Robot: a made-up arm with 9 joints. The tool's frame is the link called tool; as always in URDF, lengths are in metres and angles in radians.
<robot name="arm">
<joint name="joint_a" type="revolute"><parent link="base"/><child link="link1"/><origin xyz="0.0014 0.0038 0.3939" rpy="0 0 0"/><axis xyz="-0.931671 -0.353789 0.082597"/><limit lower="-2.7" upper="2.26"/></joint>
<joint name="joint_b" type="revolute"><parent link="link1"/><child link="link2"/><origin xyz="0.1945 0.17 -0.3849" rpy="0 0 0"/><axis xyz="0.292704 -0.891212 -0.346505"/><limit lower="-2.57" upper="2.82"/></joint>
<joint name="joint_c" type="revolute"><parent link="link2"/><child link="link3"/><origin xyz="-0.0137 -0.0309 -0.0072" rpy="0 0 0"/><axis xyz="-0.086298 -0.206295 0.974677"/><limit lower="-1.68" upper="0.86"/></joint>
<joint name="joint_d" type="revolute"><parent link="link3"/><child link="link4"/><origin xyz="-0.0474 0.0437 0.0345" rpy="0 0 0"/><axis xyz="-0.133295 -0.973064 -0.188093"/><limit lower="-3.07" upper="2.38"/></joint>
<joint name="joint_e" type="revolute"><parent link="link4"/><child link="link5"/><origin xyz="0.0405 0.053 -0.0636" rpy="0 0 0"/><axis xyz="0 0 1"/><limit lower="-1.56" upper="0.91"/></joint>
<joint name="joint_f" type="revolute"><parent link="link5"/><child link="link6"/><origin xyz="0.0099 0.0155 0.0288" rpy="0 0 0"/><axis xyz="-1 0 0"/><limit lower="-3.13" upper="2.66"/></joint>
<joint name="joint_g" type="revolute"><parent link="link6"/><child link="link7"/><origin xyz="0.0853 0.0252 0.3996" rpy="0 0 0"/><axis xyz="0.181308 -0.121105 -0.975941"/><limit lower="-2.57" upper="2.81"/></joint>
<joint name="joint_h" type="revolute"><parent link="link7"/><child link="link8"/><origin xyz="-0.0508 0.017 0.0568" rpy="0 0 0"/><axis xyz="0 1 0"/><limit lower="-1.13" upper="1.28"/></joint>
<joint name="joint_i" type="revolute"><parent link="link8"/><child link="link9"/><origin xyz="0.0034 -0.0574 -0.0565" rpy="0 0 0"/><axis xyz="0.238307 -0.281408 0.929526"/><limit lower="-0.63" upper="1.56"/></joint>
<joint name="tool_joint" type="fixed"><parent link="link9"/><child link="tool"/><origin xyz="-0.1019 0.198 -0.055" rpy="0 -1.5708 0"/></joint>
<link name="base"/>
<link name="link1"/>
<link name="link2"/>
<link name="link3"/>
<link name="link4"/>
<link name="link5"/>
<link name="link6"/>
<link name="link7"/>
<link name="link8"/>
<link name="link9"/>
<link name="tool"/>
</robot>
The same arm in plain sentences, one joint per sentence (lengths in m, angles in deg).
The arm has nine revolute joints in a row. What follows holds with every joint at zero, and every direction is one of the base frame's.
The first joint sits 0.0014 m along +x and 0.0038 m along +y and 0.3939 m along +z from the base frame's origin and turns about the direction (-0.931671, -0.353789, 0.082597), from -154.7 to 129.49 deg.
The second joint sits 0.1945 m along +x and 0.17 m along +y and 0.3849 m along -z from the first joint and turns about the direction (0.292704, -0.891212, -0.346505), from -147.25 to 161.57 deg.
The third joint sits 0.0137 m along -x and 0.0309 m along -y and 0.0072 m along -z from the second joint and turns about the direction (-0.086298, -0.206295, 0.974677), from -96.26 to 49.27 deg.
The fourth joint sits 0.0474 m along -x and 0.0437 m along +y and 0.0345 m along +z from the third joint and turns about the direction (-0.133295, -0.973064, -0.188093), from -175.9 to 136.36 deg.
The fifth joint sits 0.0405 m along +x and 0.053 m along +y and 0.0636 m along -z from the fourth joint and turns about +z, from -89.38 to 52.14 deg.
The sixth joint sits 0.0099 m along +x and 0.0155 m along +y and 0.0288 m along +z from the fifth joint and turns about -x, from -179.34 to 152.41 deg.
The seventh joint sits 0.0853 m along +x and 0.0252 m along +y and 0.3996 m along +z from the sixth joint and turns about the direction (0.181308, -0.121105, -0.975941), from -147.25 to 161 deg.
The eighth joint sits 0.0508 m along -x and 0.017 m along +y and 0.0568 m along +z from the seventh joint and turns about +y, from -64.74 to 73.34 deg.
The ninth joint sits 0.0034 m along +x and 0.0574 m along -y and 0.0565 m along -z from the eighth joint and turns about the direction (0.238307, -0.281408, 0.929526), from -36.1 to 89.38 deg.
The tool frame, which is the frame that the pose is given for, sits 0.1019 m along -x and 0.198 m along +y and 0.055 m along -z from the ninth joint; its axes are the base frame's turned by roll 0, pitch -90 and yaw 0 deg (as in URDF: about the fixed x, then y, then z).

